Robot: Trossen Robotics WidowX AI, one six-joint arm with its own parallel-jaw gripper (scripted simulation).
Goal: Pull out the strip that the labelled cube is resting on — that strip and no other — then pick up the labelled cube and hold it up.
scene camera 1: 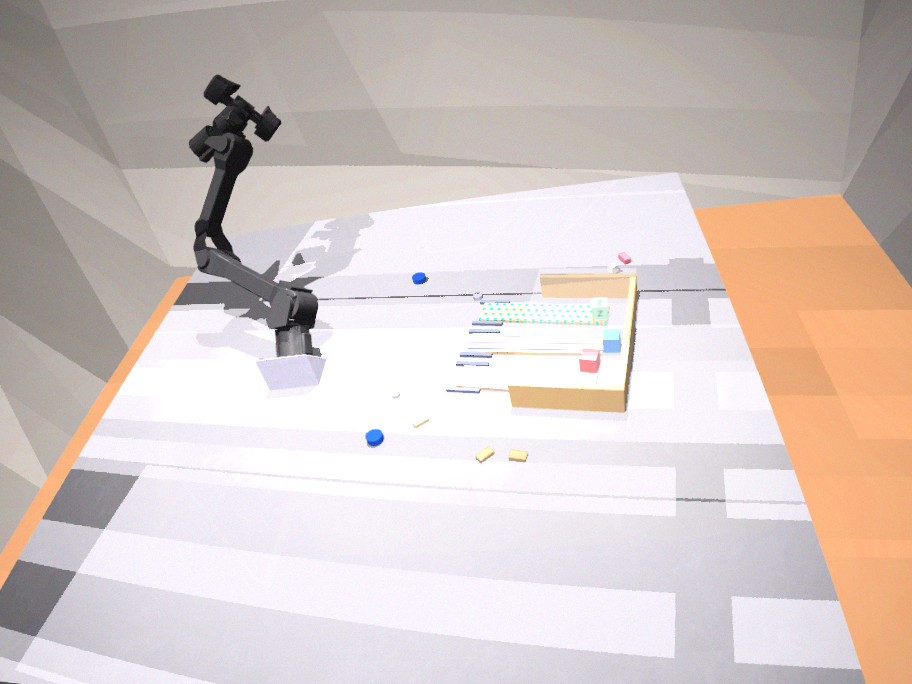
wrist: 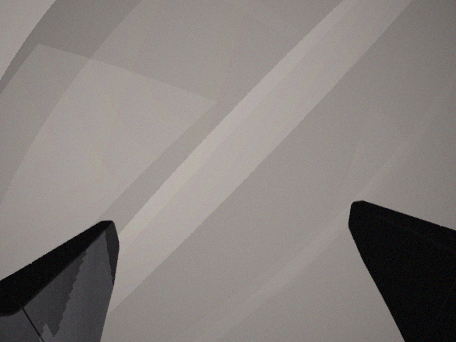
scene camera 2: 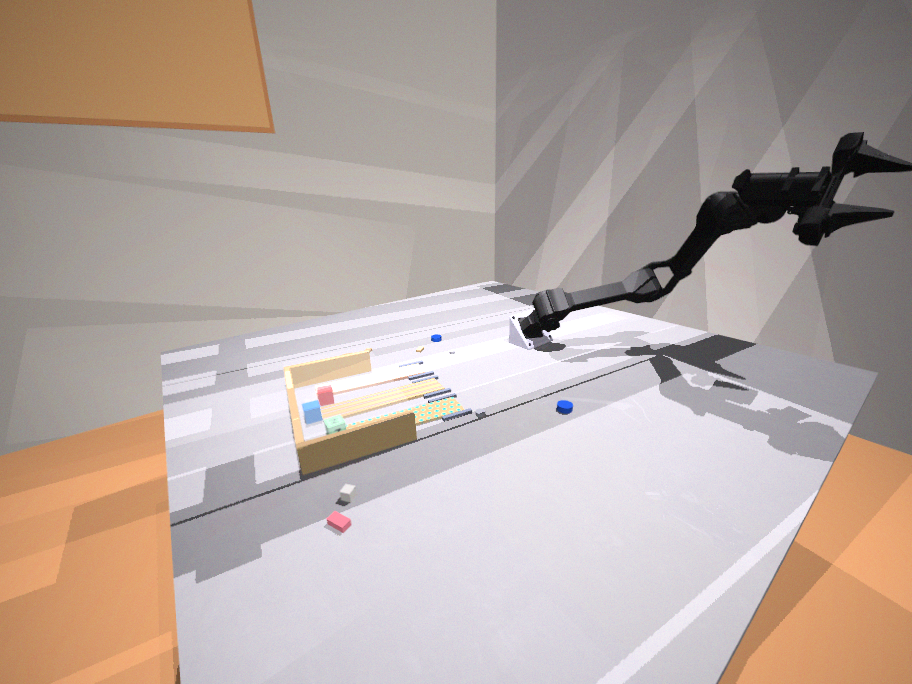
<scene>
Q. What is my gripper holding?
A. Nothing.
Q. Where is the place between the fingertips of my gripper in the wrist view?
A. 237, 226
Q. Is my gripper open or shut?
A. Open.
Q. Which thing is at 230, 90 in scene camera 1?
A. My gripper.
</scene>
